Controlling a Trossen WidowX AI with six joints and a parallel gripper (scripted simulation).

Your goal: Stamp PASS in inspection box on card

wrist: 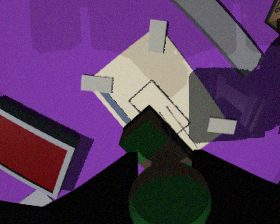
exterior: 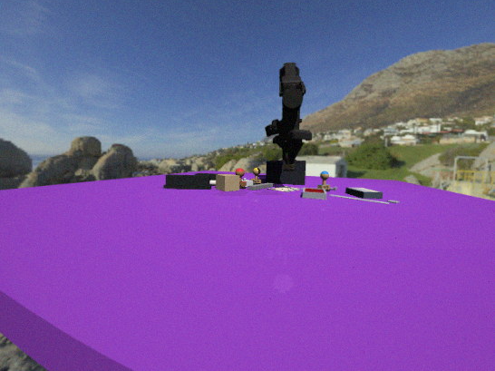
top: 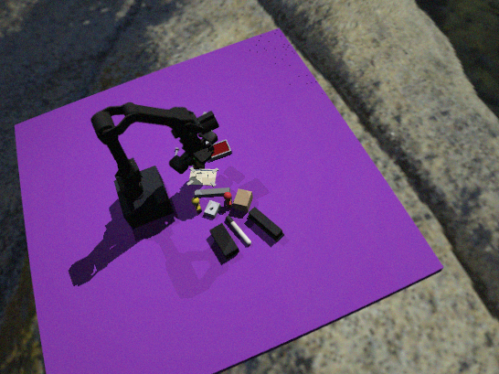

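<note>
My gripper tip is now 80 mm above the cream card. The rest, counted from my gripper tip: blue-knobbed stamp: 10 mm behind, 110 mm to the left, 60 mm below; then ink pad: 90 mm ahead, 90 mm to the left, 80 mm below; then green-knobbed stamp: right at my gripper tip.
</note>
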